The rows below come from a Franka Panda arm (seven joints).
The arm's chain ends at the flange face. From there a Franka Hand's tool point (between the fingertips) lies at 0.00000 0.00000 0.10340 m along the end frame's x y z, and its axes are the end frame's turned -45 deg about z.
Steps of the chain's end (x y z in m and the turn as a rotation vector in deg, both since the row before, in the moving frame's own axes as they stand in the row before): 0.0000 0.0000 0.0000 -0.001 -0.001 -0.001; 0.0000 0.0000 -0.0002 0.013 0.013 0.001; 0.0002 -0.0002 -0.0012 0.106 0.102 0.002; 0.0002 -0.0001 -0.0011 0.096 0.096 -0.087; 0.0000 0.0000 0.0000 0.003 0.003 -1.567; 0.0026 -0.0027 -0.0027 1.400 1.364 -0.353; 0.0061 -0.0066 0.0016 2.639 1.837 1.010
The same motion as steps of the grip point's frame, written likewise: 0.0000 0.0000 0.0000 0.000 -0.001 -0.001; 0.0000 0.0000 -0.0002 0.000 0.018 0.001; 0.0005 0.0000 -0.0012 0.003 0.147 0.002; 0.0005 0.0001 -0.0011 0.000 0.136 -0.087; 0.0000 0.0000 0.0000 0.000 0.004 -1.567; 0.0073 -0.0001 -0.0028 0.025 1.954 -0.353; 0.0147 -0.0013 0.0014 0.567 3.165 1.010
